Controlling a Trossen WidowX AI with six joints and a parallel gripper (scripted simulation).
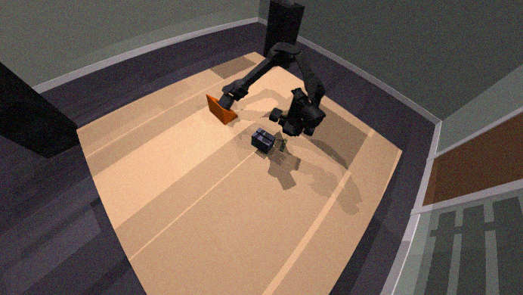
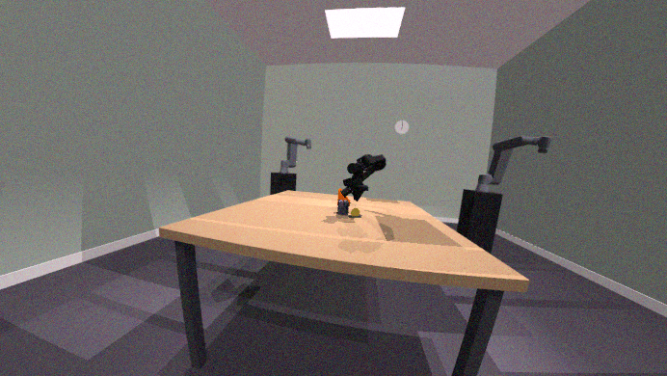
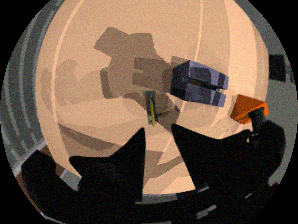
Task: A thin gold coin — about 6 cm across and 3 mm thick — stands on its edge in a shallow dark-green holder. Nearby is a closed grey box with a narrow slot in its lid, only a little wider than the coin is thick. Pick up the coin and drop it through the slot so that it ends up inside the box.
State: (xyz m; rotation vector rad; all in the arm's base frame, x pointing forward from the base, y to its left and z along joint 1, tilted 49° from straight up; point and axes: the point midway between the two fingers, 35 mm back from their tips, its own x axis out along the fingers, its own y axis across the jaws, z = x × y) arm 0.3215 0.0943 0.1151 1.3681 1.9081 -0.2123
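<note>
Right now the gold coin is 70 mm below my gripper tip.
</note>
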